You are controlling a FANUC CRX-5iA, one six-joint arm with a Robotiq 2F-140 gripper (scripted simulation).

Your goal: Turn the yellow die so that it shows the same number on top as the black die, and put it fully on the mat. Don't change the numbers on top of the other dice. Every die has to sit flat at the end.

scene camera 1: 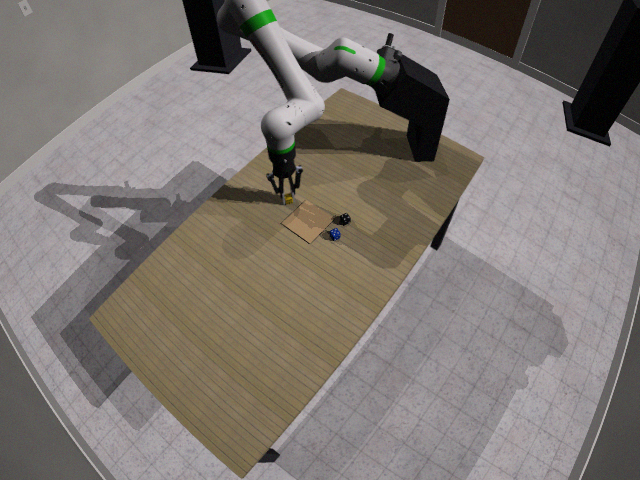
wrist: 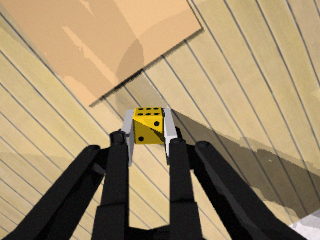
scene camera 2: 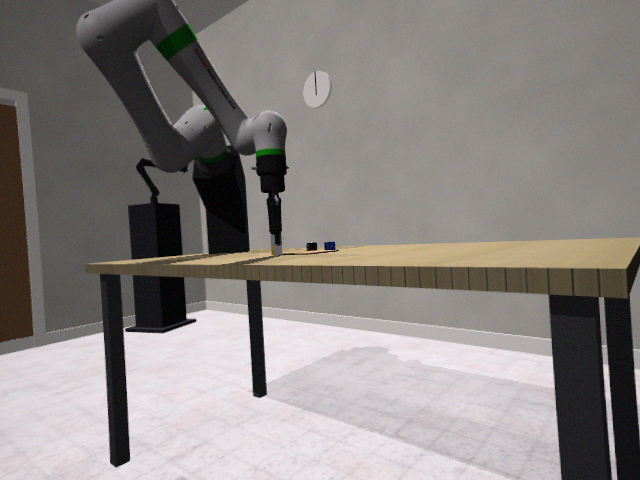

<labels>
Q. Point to a yellow die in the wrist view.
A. At 148,123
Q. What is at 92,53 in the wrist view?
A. A tan mat.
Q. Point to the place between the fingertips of my gripper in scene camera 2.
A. At 276,254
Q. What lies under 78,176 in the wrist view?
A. My gripper.
</labels>
